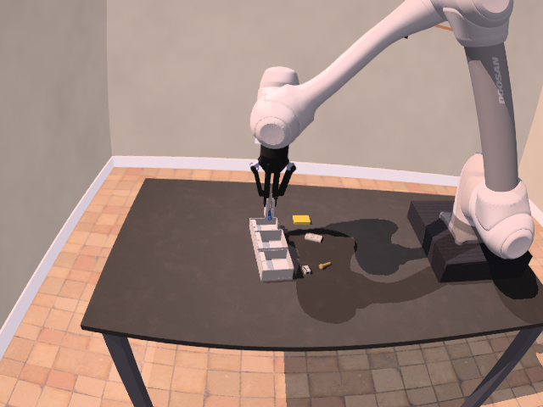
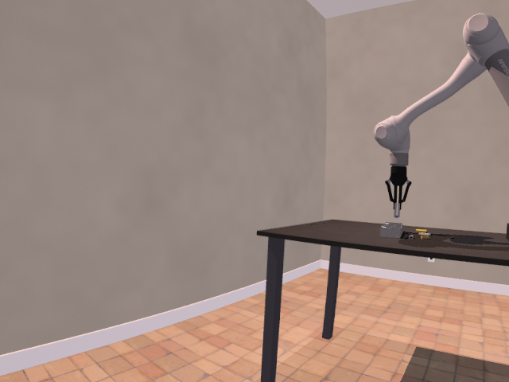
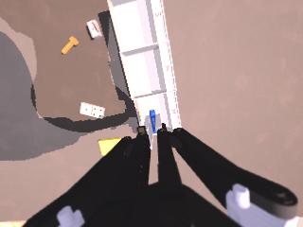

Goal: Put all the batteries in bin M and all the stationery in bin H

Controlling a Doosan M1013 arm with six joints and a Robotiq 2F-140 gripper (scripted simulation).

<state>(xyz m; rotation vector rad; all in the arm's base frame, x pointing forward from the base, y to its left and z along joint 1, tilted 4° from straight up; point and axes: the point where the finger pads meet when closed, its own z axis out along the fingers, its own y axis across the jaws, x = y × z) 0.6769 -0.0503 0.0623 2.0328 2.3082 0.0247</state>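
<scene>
My hand is 11 cm past the yellow block, 8 cm to the left of it and 10 cm above it. Round my hand: small white block (14 cm behind, 1 cm to the left, 10 cm below); three joined white bins (8 cm to the left, 8 cm below); small blue thing (3 cm below).
</scene>
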